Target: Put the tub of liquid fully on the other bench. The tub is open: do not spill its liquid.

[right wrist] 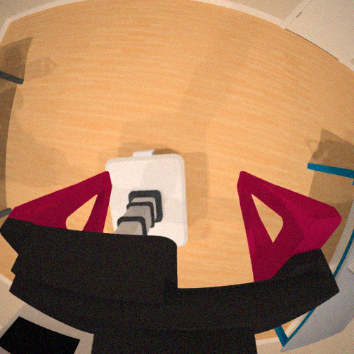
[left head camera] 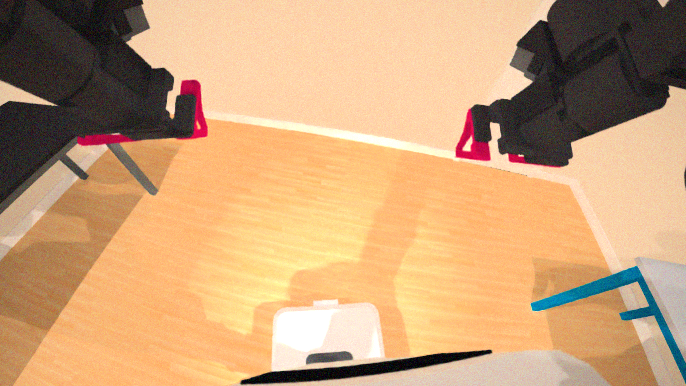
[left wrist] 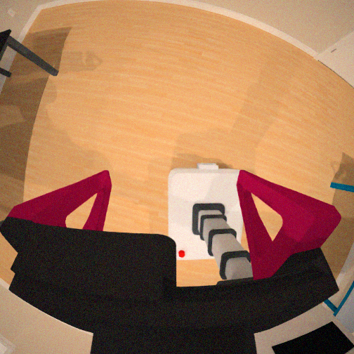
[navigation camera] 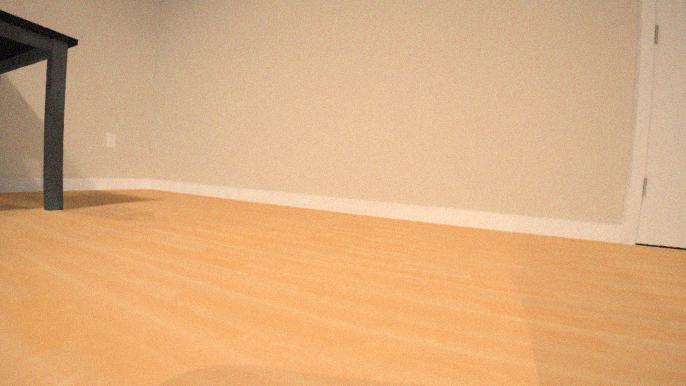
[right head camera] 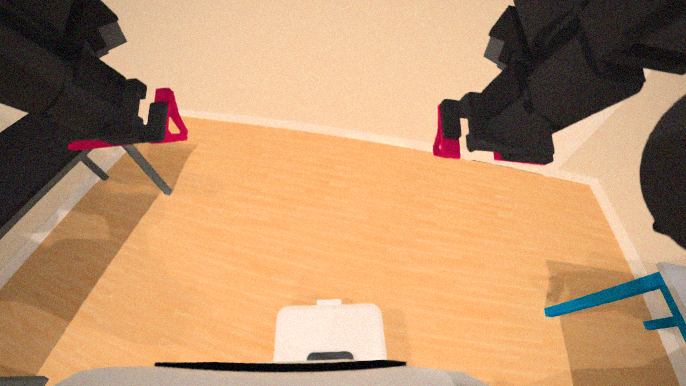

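The tub of liquid does not show in these views. A dark bench [left head camera: 30, 150] [right head camera: 30, 165] [navigation camera: 55, 125] stands at the left edge of both head views and the navigation view. A grey-topped bench with blue legs [left head camera: 667, 287] [right head camera: 672, 277] [right wrist: 325, 310] shows in part at the right. My left gripper [left head camera: 142, 139] [right head camera: 131, 144] [left wrist: 173, 177] is open and empty, near the dark bench's edge in the head pictures. My right gripper [left head camera: 500, 159] [right head camera: 482, 156] [right wrist: 174, 178] is open and empty, away from both benches in the head pictures.
My white base [left head camera: 300, 325] [right head camera: 330, 330] [left wrist: 185, 192] [right wrist: 172, 185] shows low in the head views and between the fingers in the wrist views. A wall [navigation camera: 375, 100] runs across the front. A white door [navigation camera: 667, 125] stands at the right of the navigation view.
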